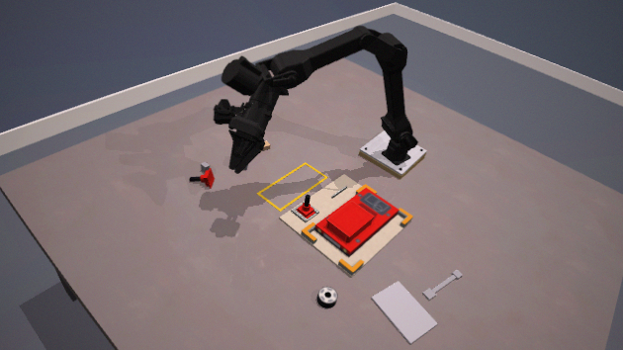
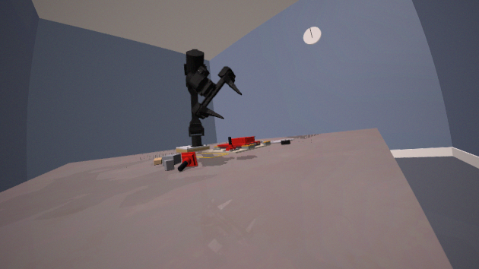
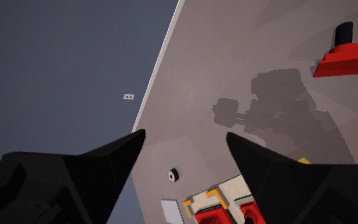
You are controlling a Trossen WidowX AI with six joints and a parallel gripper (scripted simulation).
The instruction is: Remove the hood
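Now: the red hood 21 cm behind my gripper tip, 17 cm to the left of it and 11 cm below it. The rest, counted from my gripper tip: wheel: 5 cm behind, 29 cm to the left, 15 cm below; tan bar: 19 cm behind, 21 cm to the right, 15 cm below; grey sheet: 17 cm behind, 40 cm to the left, 15 cm below.
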